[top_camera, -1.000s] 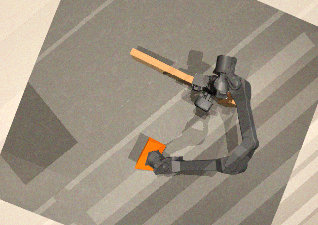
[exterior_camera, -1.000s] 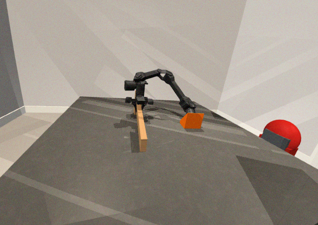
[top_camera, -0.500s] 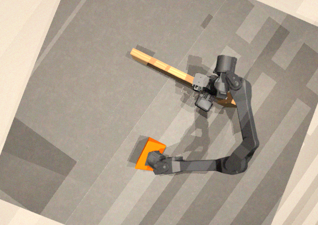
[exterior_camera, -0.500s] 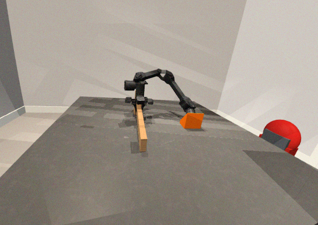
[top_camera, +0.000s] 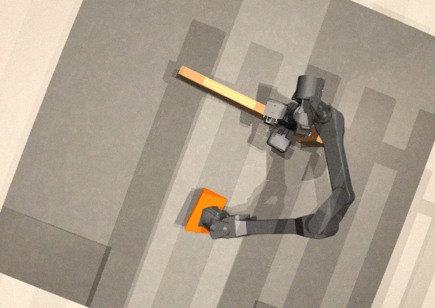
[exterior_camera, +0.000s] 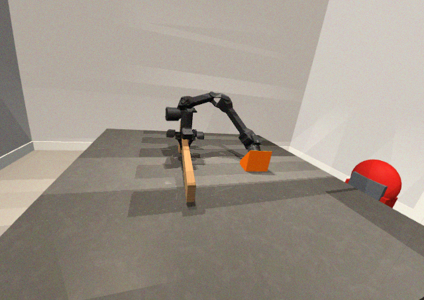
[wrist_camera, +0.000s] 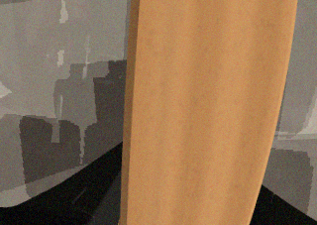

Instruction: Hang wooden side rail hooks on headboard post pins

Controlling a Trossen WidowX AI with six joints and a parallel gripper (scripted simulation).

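Now: the wooden headboard post 2 cm behind my gripper tip, 10 cm to the right of it and 4 cm above it.
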